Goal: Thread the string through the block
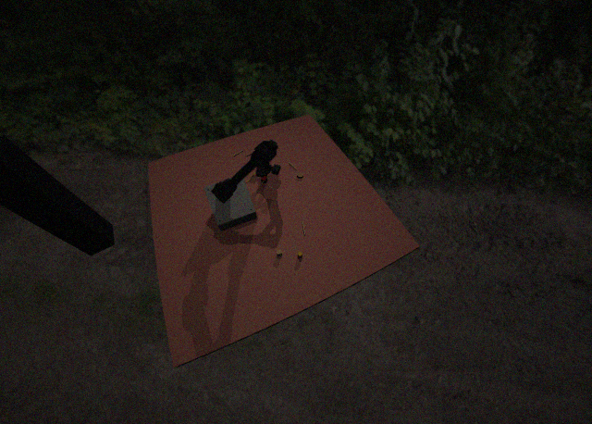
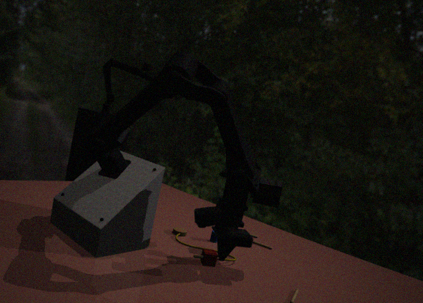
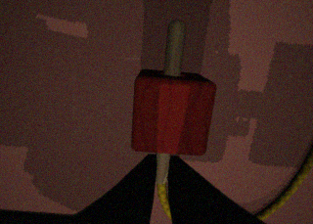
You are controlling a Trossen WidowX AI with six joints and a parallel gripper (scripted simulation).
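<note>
Now: gripper tip 1 cm to the left of the thin wooden stick and 1 cm past it. The rest, counted from my gripper tip: flat piece 18 cm behind, 8 cm to the left, 1 cm below; then small red block 2 cm to the right, 2 cm behind.
</note>
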